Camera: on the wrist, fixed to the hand. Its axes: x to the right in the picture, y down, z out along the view.
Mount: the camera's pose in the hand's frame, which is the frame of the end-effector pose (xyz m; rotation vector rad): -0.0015 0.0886 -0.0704 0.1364 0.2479 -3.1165
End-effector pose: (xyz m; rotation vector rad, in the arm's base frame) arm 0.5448 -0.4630 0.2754 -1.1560 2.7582 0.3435
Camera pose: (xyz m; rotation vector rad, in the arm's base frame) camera 0.4801 -0.4199 0.3577 -2.7851 -1.1087 -0.4086
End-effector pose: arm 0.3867 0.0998 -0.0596 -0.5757 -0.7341 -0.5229
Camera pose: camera 0.4735 0.1189 -0.1297 -1.1272 0.6085 2.4135
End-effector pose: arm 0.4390 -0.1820 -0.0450 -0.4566 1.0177 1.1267
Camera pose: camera 0.3288 -0.1999 -0.0633 -1.1366 -0.3019 -1.7852
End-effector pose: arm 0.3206 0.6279 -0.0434 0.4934 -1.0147 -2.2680
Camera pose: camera 0.3930 0.5439 -0.0205 -0.9824 -0.3595 0.5782
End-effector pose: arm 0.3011 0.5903 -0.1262 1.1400 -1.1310 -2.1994
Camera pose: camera 0.3590 0.5064 -0.0771 -1.0379 -0.8397 0.3501
